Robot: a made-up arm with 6 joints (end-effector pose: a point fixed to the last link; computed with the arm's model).
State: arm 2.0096 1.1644 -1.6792 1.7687 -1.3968 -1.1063
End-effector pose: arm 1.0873 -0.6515 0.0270 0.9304 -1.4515 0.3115
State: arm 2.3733 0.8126 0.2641 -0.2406 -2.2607 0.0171
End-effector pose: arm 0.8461 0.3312 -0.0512 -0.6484 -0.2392 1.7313
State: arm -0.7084 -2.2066 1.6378 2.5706 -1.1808 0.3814
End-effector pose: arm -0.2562 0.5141 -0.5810 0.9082 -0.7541 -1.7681
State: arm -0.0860 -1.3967 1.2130 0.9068 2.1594 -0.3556
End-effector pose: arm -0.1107 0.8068 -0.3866 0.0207 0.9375 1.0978
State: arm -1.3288 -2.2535 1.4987 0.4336 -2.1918 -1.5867
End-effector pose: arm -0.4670 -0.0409 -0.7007 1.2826 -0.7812 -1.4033
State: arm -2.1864 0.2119 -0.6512 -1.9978 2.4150 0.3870
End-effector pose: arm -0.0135 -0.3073 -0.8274 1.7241 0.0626 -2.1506
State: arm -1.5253 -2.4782 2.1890 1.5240 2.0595 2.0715
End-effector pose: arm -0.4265 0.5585 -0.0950 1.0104 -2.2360 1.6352
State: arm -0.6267 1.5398 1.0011 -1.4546 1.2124 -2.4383
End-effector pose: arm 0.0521 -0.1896 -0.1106 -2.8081 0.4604 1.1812
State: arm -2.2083 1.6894 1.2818 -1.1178 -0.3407 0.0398
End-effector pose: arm 0.0526 0.0308 -0.2390 0.0309 -0.7655 -3.0227
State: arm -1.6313 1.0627 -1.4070 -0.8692 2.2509 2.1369
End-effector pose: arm -0.9392 0.0880 -0.0356 -2.1259 1.0330 -1.3004
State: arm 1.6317 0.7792 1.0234 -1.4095 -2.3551 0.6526
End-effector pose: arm -0.2003 0.4463 0.4832 -1.8259 0.2680 -2.3147
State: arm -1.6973 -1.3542 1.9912 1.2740 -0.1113 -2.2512
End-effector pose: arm -1.0884 0.2113 -0.0487 0.2286 2.4182 -0.6386
